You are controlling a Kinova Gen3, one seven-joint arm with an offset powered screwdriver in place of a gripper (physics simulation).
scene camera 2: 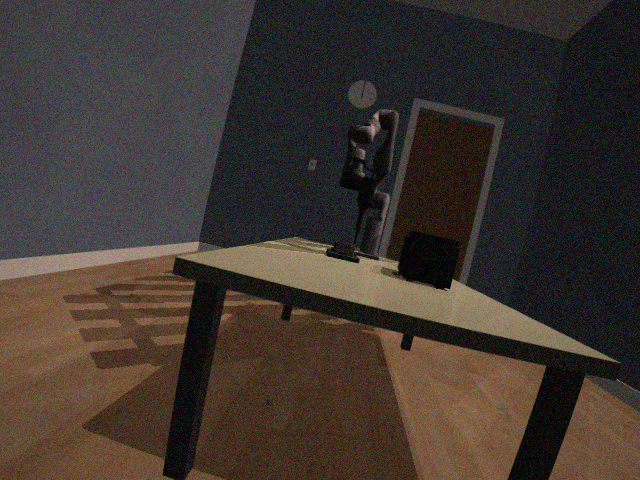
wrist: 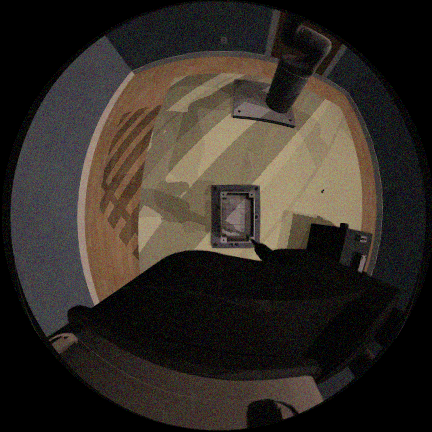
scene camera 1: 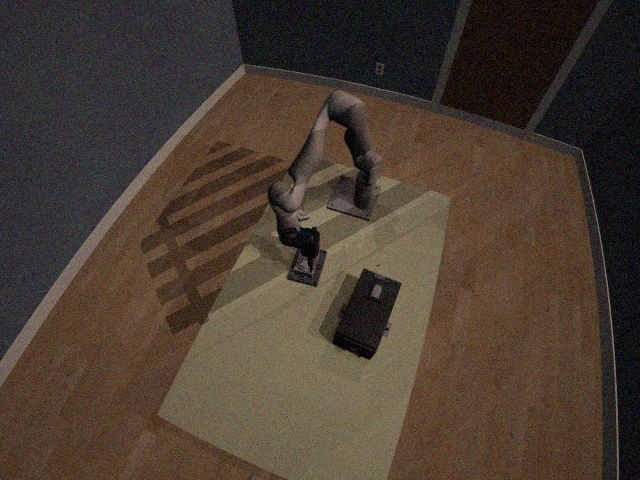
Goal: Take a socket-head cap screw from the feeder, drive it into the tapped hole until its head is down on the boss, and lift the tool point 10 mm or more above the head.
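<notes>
The powered screwdriver (scene camera 1: 311,269) (scene camera 2: 355,242) (wrist: 252,240) points down from the arm's wrist. In the wrist view its thin tip overlaps the near right corner of a grey rectangular housing (scene camera 1: 293,275) (scene camera 2: 342,252) (wrist: 216,215) with an open middle and corner bosses. The tip is at or just above that corner; contact cannot be told. The tapped hole and any screw at the tip are too small and dark to make out. The feeder, a black box (scene camera 1: 367,314) (scene camera 2: 429,260) (wrist: 326,241), stands to the right of the housing, apart from the tip.
The arm's base plate (scene camera 1: 341,206) (wrist: 260,114) is bolted at the back of the pale table (scene camera 1: 289,382) (scene camera 2: 310,273) (wrist: 330,150). A small dark speck (scene camera 1: 377,265) (wrist: 322,191) lies behind the feeder. Striped shadows cross the table and floor.
</notes>
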